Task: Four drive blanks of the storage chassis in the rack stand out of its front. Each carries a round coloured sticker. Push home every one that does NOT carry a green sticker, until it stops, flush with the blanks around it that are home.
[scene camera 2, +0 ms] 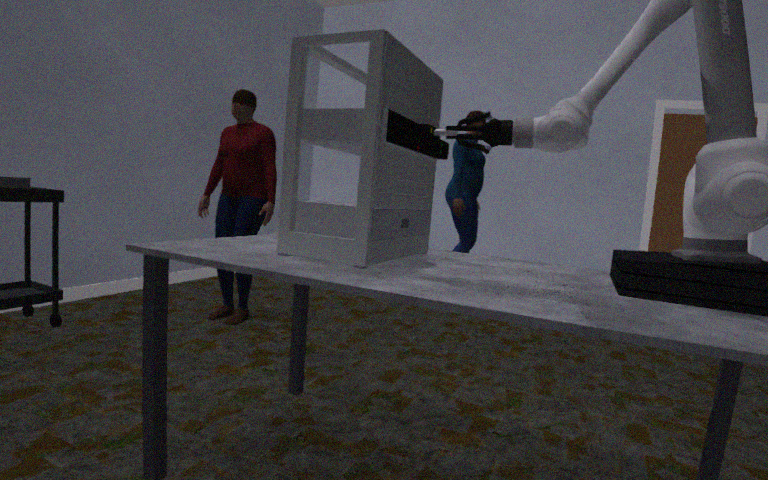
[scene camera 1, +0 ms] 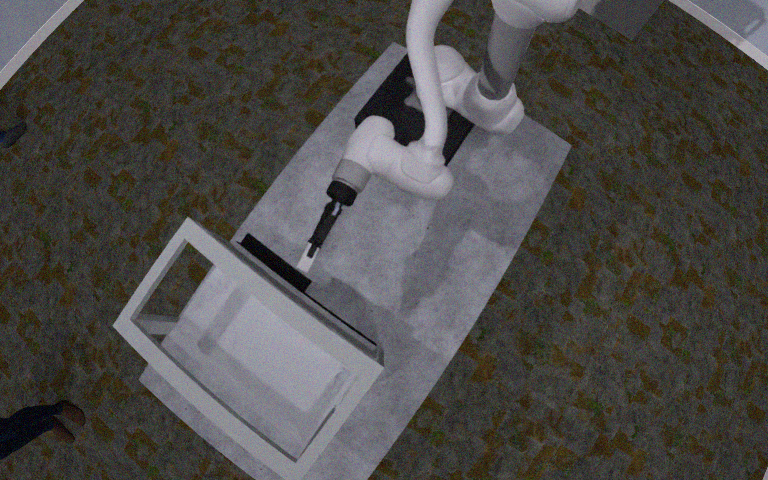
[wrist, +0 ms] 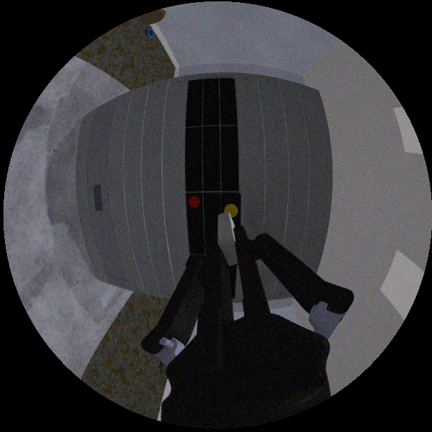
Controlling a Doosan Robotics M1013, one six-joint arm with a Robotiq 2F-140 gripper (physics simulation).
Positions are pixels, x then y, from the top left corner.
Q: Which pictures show my gripper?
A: Scene camera 2, scene camera 1 and the wrist view: all of them.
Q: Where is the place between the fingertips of my gripper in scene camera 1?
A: At 301, 269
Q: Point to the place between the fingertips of my gripper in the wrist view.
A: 226, 222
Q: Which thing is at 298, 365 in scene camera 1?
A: A grey rack.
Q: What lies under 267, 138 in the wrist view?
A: A grey rack.
